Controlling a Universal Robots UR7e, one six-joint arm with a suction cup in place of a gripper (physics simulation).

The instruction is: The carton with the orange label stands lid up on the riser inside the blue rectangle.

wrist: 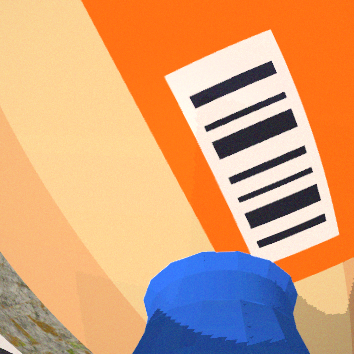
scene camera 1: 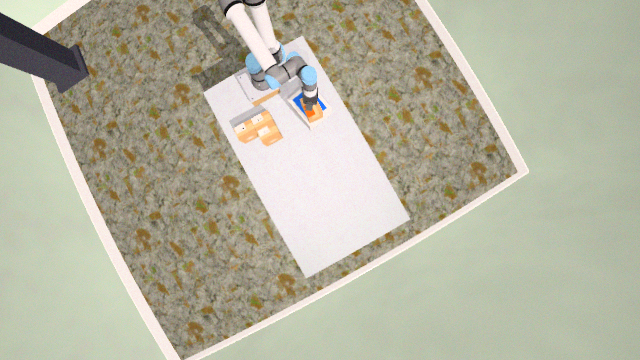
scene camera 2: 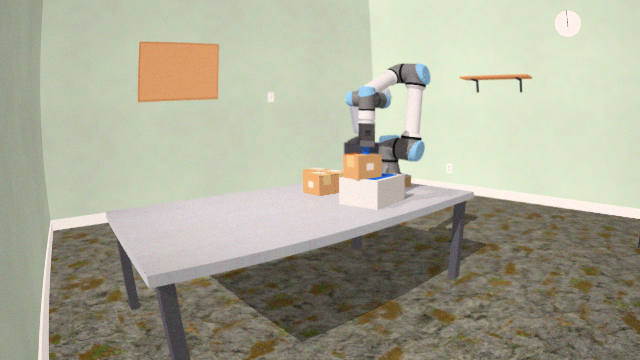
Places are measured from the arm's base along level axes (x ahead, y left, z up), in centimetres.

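Where they show: end effector, tool point: (wrist: 220,273) (scene camera 2: 366,157); arm's base, origin of the base link: (scene camera 1: 262,81).
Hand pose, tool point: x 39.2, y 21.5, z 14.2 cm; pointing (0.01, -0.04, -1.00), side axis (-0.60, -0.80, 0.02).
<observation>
Things, the pixels of their top centre, and the offset from my tool point. Level surfaces: height alone.
- carton, middle of its top: (wrist: 212,250) (scene camera 2: 362,154) (scene camera 1: 311,105) dx +1.6, dy -0.6, dz +1.2 cm
- white riser, middle of its top: (scene camera 2: 373,175) (scene camera 1: 309,103) dx -4.2, dy +0.4, dz -8.9 cm
- blue rectangle, middle of its top: (scene camera 2: 373,175) (scene camera 1: 309,103) dx -4.2, dy +0.4, dz -8.9 cm
- table, its level: dz -20.9 cm
The carton (scene camera 1: 316,118) (scene camera 2: 362,167) (wrist: 105,165) stands lid up on the white riser (scene camera 1: 311,125) (scene camera 2: 358,193), upright, toward the riser's near side in scene view 2. Its orange label (scene camera 1: 310,113) (wrist: 315,60) with a barcode faces up. Part of the blue rectangle (scene camera 1: 320,104) (scene camera 2: 386,176) shows beside and behind the carton; the carton hides the rest, so I cannot tell whether its whole base lies inside. My suction gripper (scene camera 1: 310,107) (scene camera 2: 366,151) (wrist: 220,275) is open, with its blue cup at the lid beside the label. Any small gap there is too fine to tell.
Several other cartons (scene camera 1: 258,127) (scene camera 2: 321,182) stand together on the table (scene camera 1: 340,200) (scene camera 2: 210,225), apart from the riser. The robot's base stands at the table's far end, behind the riser in scene view 2. The arm reaches over the riser from there.
</observation>
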